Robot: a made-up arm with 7 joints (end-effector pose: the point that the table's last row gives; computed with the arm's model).
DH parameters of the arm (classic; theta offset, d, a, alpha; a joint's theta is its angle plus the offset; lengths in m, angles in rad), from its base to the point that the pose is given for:
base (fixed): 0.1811 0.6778 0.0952 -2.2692
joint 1: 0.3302 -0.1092 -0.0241 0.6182
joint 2: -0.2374 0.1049 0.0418 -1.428
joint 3: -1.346 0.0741 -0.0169 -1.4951
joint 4: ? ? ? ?
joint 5: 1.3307 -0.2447 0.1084 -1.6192
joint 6: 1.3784 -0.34 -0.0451 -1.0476
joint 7: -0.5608 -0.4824 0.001 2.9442
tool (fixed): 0.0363 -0.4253 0 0
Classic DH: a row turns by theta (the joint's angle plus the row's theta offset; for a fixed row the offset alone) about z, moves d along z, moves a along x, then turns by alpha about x.
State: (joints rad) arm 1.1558 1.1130 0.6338 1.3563 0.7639 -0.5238 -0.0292
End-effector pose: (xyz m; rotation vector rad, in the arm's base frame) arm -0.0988 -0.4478 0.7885 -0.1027 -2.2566 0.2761
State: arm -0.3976 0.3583 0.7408 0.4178 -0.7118 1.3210 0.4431
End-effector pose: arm 0.1388 0.2557 0.9770 -0.2107 -0.1393 -2.7817
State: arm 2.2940 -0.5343 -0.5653 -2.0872 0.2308 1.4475 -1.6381
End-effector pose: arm -0.2362 0.0403 0.2989 -2.6487 0.6283 1.2665
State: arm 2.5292 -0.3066 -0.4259 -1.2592 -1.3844 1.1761 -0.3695
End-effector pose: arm 0.3472 0.2187 0.6312 -1.4691 1.4125 0.5880
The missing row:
joint 4: 0.0226 0.1373 -0.0753 1.4439
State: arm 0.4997 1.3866 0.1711 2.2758 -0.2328 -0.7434 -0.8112
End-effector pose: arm 0.0019 -0.3283 0.8561 0.4125 2.1087 -0.2927
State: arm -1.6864 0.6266 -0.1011 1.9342 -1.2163 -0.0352 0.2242
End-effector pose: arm 0.0572 -0.3211 0.5767 0.5227 -0.4782 -0.4089
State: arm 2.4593 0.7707 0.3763 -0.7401 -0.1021 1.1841 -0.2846
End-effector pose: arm -0.1277 0.1865 0.3367 1.8512 -1.6488 -0.9036
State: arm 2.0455 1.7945 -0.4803 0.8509 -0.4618 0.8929 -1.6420
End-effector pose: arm -0.1277 -0.1617 0.5881 -1.3453 -2.2409 1.0367
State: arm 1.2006 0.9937 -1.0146 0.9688 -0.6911 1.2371 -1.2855
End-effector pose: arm 0.2217 -0.2845 0.6965 0.5796 1.5977 -0.8144
